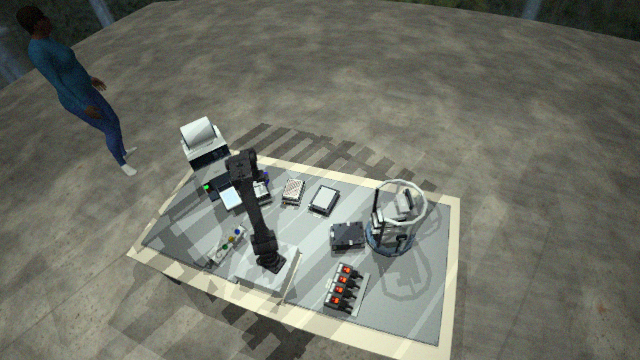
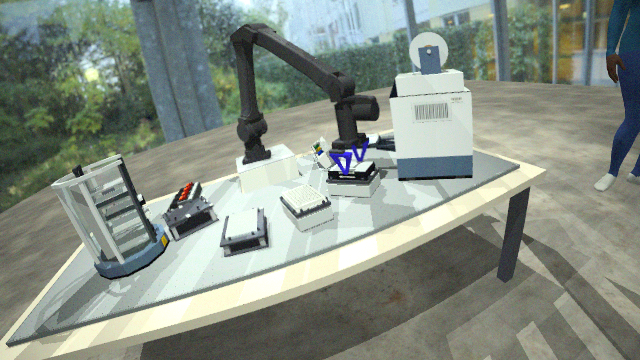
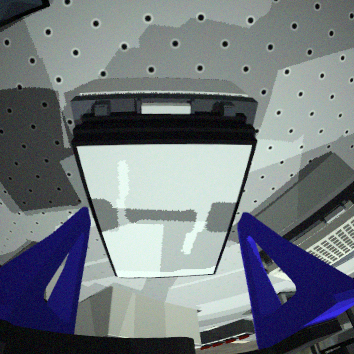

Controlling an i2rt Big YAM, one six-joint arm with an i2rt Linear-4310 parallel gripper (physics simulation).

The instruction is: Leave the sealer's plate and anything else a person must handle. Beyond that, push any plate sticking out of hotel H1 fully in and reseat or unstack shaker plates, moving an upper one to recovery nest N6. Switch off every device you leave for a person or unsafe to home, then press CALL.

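Frame: origin at the arm's base, x back, y right, z up, level; millimetres.
Seen in the pictures: gripper, fingertip midpoint: (image 1: 258, 187) (image 2: 353, 168) (image 3: 167, 217); arm's base at its link origin: (image 1: 271, 261) (image 2: 257, 158).
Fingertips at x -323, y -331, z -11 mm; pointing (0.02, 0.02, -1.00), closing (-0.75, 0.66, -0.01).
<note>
Pixels of each thing's top centre, then the offset from my fingertips to it. "*": a spot on its surface instead.
- white-based shaker at a spot on its surface: (image 2: 352, 189) * dy +21, dx -45, dz -49 mm
- white plate at its top centre: (image 3: 329, 251) (image 2: 302, 194) (image 1: 292, 187) dy +170, dx -94, dz -7 mm
- sealer at its top centre: (image 2: 421, 34) (image 1: 194, 124) dy -301, dx +34, dz +380 mm
- Hotel H1 at a spot on its surface: (image 2: 132, 264) * dy +682, dx -218, dz -48 mm
- button box at its top centre: (image 2: 322, 142) (image 1: 223, 239) dy +50, dx +353, dz +8 mm
My gripper (image 2: 352, 166) (image 3: 167, 217) is open and empty, fingers on either side of a dark-rimmed, pale-topped plate (image 3: 165, 175) on a white-based shaker (image 2: 352, 189). Whether plates are stacked there I cannot tell. Another shaker (image 2: 312, 220) holds a white plate (image 1: 294, 189) (image 2: 305, 199). The sealer (image 1: 207, 150) (image 2: 432, 135) has a pale plate (image 1: 230, 198) in front and a green light. Hotel H1 (image 2: 132, 264) holds several plates; whether one sticks out is unclear. Several switches (image 1: 340, 289) (image 2: 187, 192) glow red. The button box (image 1: 227, 245) (image 2: 320, 151) has coloured buttons; the CALL label is unreadable.
A low nest (image 2: 245, 245) with a pale plate (image 1: 324, 198) stands between the shakers and the hotel. A dark, low nest (image 1: 348, 235) (image 2: 190, 215) stands beside the hotel. A person (image 1: 65, 80) (image 2: 627, 95) stands on the floor beyond the sealer's end of the table.
</note>
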